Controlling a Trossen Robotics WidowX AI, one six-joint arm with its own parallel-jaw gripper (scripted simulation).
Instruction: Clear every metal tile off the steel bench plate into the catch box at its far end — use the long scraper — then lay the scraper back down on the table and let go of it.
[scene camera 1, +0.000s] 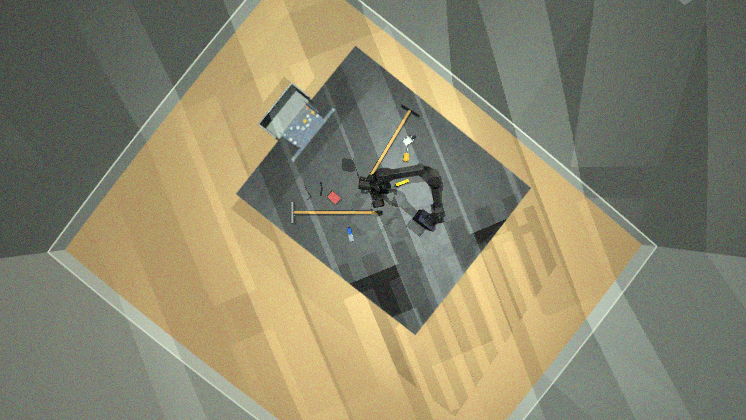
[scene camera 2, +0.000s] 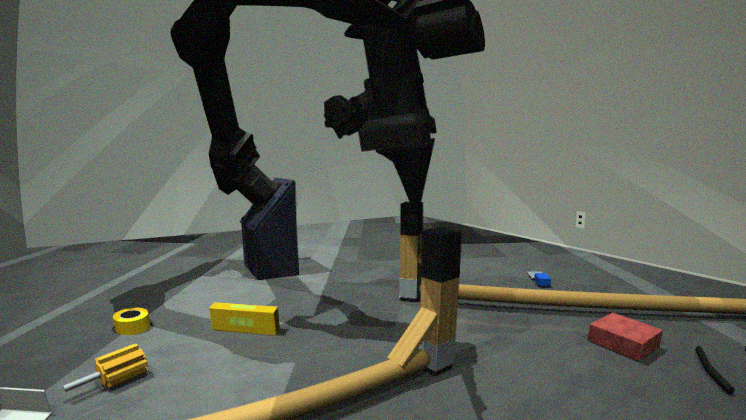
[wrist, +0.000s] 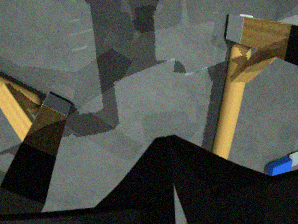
Scene:
yellow tape roll: scene camera 2 131, 321; not seen in the wrist view (out of frame)

